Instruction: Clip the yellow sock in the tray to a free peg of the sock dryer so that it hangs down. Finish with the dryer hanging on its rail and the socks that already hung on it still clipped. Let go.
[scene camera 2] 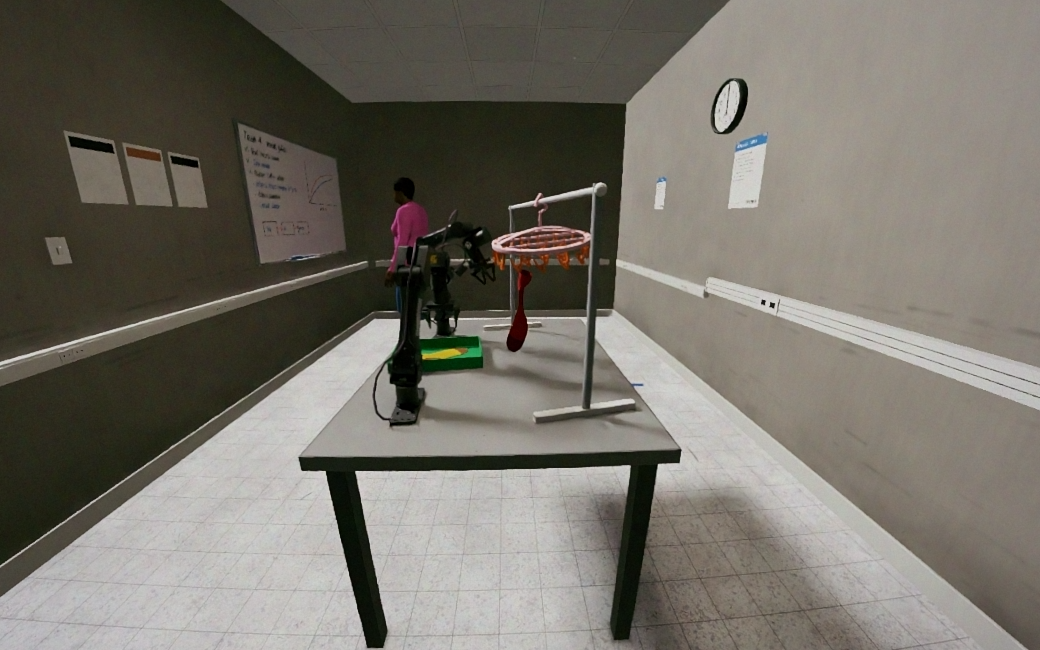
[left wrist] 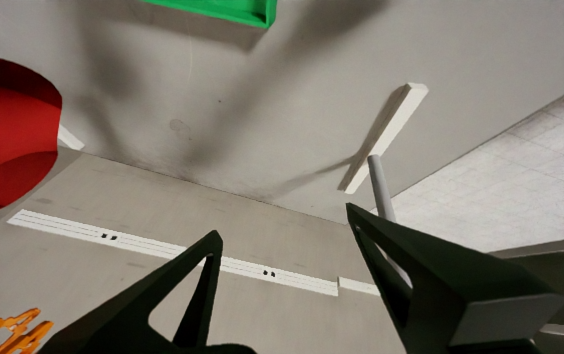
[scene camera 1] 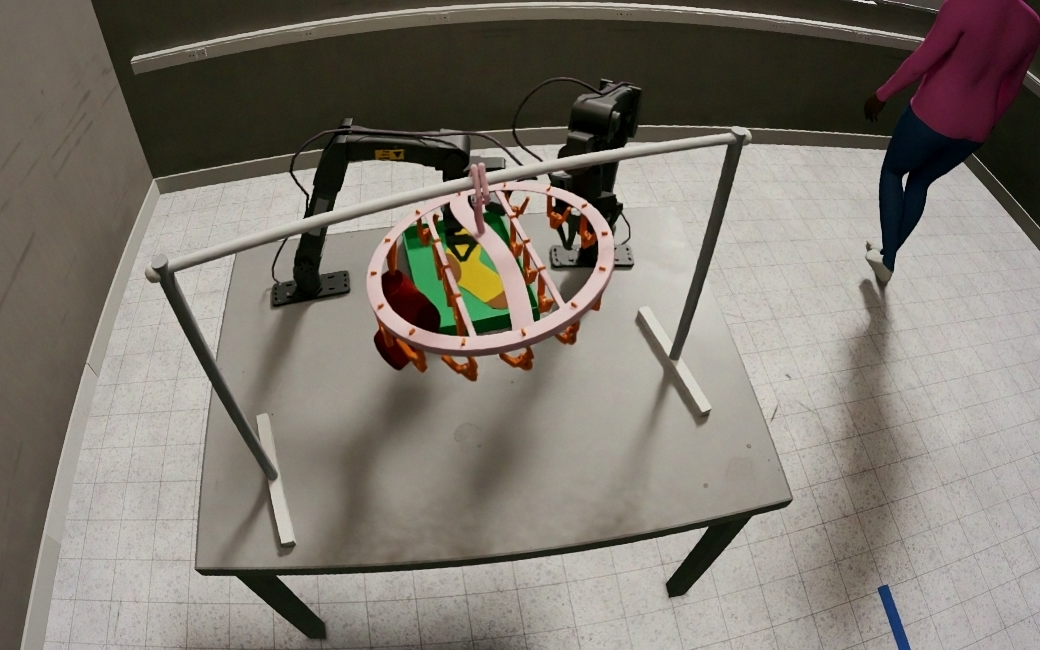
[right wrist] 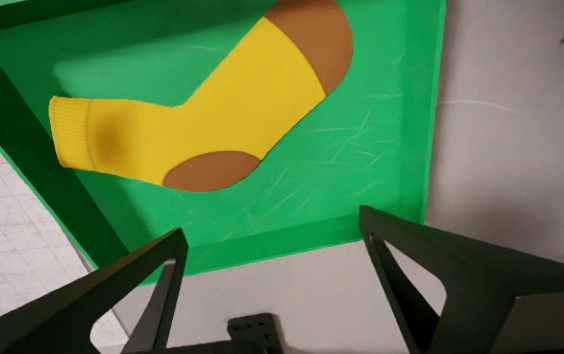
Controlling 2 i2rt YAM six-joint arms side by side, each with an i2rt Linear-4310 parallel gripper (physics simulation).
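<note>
The yellow sock (scene camera 1: 479, 275) (scene camera 2: 444, 354) (right wrist: 225, 115) with brown heel and toe lies flat in the green tray (scene camera 2: 460, 363) (left wrist: 215, 10) (right wrist: 435, 125). The pink ring dryer (scene camera 1: 605, 252) (scene camera 2: 498, 245) with orange pegs hangs by its hook on the rail (scene camera 1: 368, 206) (scene camera 2: 559, 197). A red sock (scene camera 1: 410, 302) (scene camera 2: 519, 318) (left wrist: 27, 125) hangs from it. My right gripper (scene camera 1: 462, 249) (right wrist: 272, 225) is open and empty above the tray, fingers pointing down; in scene camera 2 it is hard to make out. My left gripper (scene camera 2: 484, 269) (left wrist: 280, 223) is open and empty, raised beside the dryer.
The rail's right post (scene camera 1: 705, 252) (left wrist: 380, 185) and left post (scene camera 1: 218, 375) stand on white feet on the grey table (scene camera 1: 490, 490). Orange pegs (left wrist: 22, 330) show at the lower left of the left wrist view. A person (scene camera 1: 951, 99) (scene camera 2: 408, 222) stands beyond the table.
</note>
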